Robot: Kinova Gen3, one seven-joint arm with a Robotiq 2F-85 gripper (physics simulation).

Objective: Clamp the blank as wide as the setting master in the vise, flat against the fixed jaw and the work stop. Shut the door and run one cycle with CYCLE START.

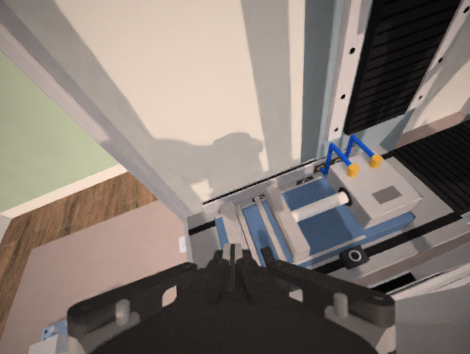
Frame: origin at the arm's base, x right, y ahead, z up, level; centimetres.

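Where they show: gripper, fingertip midpoint: (232, 255).
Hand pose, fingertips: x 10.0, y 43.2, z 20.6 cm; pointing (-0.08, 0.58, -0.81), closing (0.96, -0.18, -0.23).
Observation:
Each offset is from my fingertips to the centre of the thing.
My gripper (232, 255) is shut and empty, its tips in front of the left end of the vise. The vise {dx +9.2, dy +6.5, dz -12.9 cm} (332, 225) has a blue bed and lies right of the fingertips. Its pale left jaw (230, 217) is partly hidden behind the fingers. The pale movable jaw (289, 225) is joined by a white rod {dx +11.1, dy +6.2, dz -10.0 cm} (320, 206) to a grey block {dx +18.7, dy +6.7, dz -10.0 cm} (375, 187) on the right. A thin pale bar {dx +3.8, dy +5.6, dz -10.8 cm} (271, 227) stands between the jaws, apart from the movable jaw; I cannot tell whether it is the blank. The CYCLE START button does not show.
Two blue bent tubes (340, 154) (364, 146) with orange nozzle ends rise by the grey block. A tall cream wall (200, 75) stands behind the vise. A black ribbed cover {dx +24.7, dy +15.8, dz +6.2 cm} (400, 60) is at upper right. Part of a blue tray (61, 327) with a pale block {dx -41.1, dy -0.9, dz -21.2 cm} (46, 347) shows at lower left.

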